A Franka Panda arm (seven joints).
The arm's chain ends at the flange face. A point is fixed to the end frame.
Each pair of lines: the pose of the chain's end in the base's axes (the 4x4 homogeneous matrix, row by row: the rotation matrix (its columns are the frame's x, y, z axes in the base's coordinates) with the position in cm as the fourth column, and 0 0 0 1 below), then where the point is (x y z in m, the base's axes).
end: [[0.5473, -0.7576, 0.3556, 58.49], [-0.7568, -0.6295, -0.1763, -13.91], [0.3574, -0.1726, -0.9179, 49.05], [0, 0, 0, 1]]
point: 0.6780 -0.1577 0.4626
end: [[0.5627, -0.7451, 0.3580, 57.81], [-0.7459, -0.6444, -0.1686, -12.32], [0.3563, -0.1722, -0.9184, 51.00], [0, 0, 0, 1]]
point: 0.6715 -0.1399 0.4820
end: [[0.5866, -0.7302, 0.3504, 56.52], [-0.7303, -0.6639, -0.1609, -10.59], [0.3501, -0.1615, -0.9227, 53.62], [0, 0, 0, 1]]
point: 0.6586 -0.1202 0.5070
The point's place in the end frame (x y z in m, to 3 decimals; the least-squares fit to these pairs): 0.055 -0.054 0.062
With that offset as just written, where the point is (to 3 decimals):
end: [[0.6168, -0.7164, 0.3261, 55.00], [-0.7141, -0.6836, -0.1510, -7.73], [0.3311, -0.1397, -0.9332, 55.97], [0, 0, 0, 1]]
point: 0.643 -0.089 0.528
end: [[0.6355, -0.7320, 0.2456, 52.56], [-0.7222, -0.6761, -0.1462, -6.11], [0.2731, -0.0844, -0.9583, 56.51], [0, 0, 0, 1]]
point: 0.615 -0.073 0.525
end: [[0.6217, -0.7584, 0.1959, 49.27], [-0.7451, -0.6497, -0.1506, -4.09], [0.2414, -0.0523, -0.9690, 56.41], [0, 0, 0, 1]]
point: 0.580 -0.056 0.520
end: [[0.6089, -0.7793, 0.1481, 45.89], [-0.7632, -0.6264, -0.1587, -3.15], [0.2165, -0.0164, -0.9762, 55.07], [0, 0, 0, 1]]
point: 0.544 -0.049 0.503
